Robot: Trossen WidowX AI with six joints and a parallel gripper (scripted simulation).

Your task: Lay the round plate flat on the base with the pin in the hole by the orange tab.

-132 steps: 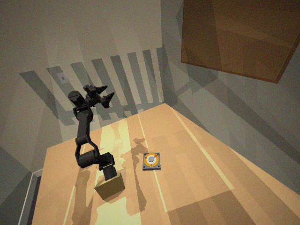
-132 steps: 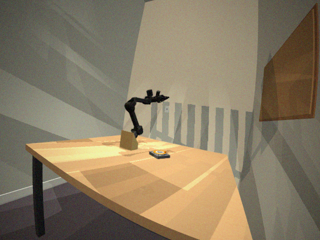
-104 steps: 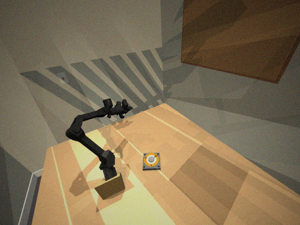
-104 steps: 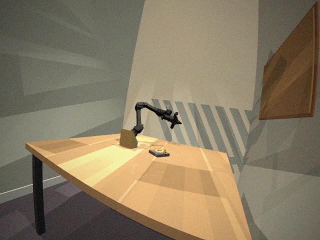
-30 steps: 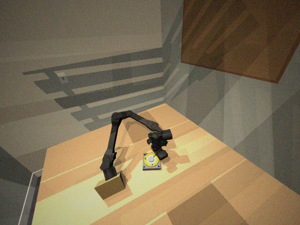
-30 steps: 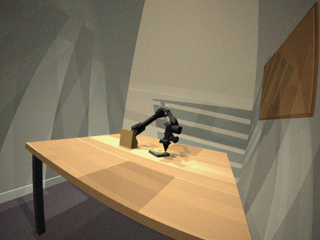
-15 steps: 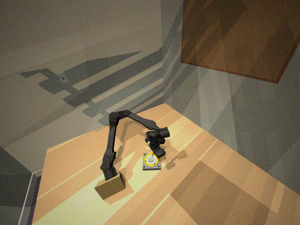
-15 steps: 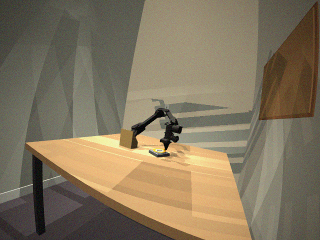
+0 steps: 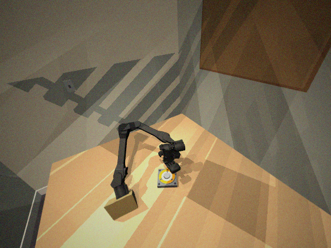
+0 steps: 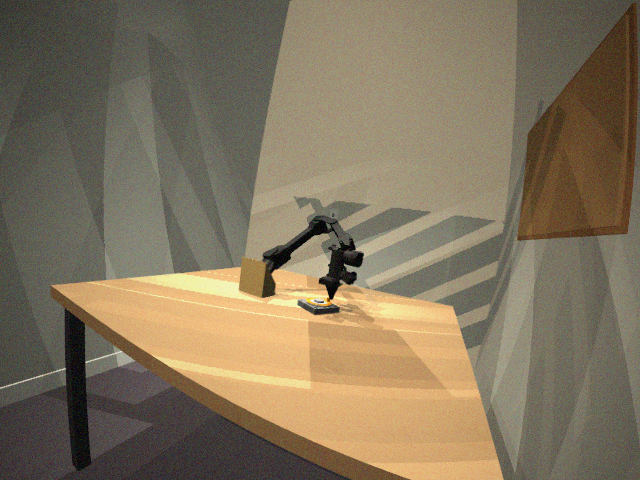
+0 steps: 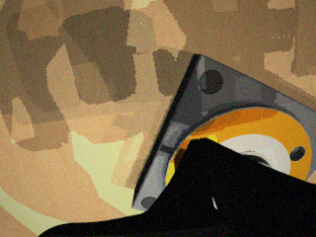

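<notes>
Now: gripper tip 4 cm past the square grey base, 3 cm to the left of it and 2 cm above it.
</notes>
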